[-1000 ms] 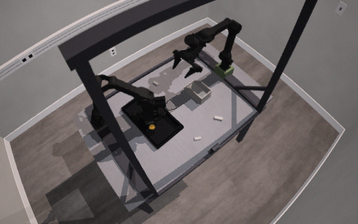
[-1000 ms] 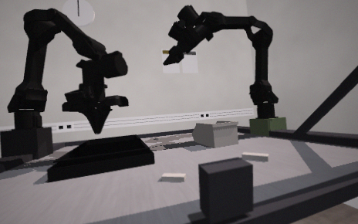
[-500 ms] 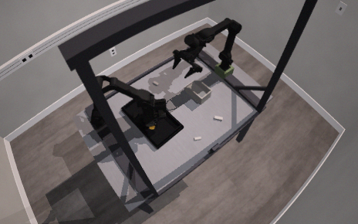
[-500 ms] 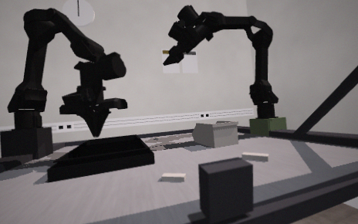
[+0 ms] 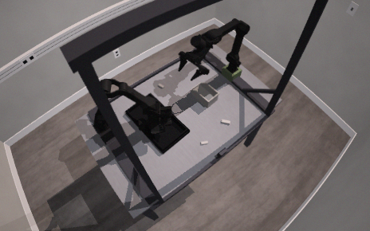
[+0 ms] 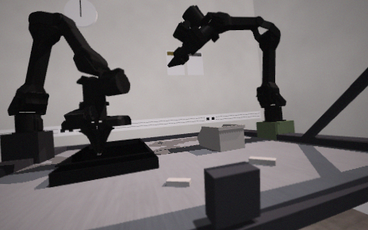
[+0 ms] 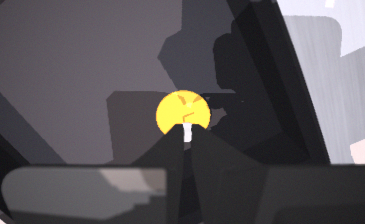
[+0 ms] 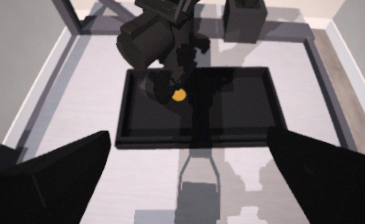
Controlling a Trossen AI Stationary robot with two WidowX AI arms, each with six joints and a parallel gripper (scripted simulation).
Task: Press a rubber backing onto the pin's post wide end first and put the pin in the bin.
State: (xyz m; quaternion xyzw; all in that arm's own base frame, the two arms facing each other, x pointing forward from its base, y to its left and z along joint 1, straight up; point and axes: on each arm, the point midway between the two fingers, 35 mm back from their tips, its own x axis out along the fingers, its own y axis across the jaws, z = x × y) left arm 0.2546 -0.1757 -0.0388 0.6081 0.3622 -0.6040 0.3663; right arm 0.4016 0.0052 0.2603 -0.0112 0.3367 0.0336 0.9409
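The pin lies 5 cm below my left hand. The rest, counted from my left hand: light grey bin 38 cm to the right, 7 cm ahead, 2 cm below; then rubber backing 3 cm below; then black tray 6 cm ahead, 5 cm below, 2 cm to the right.
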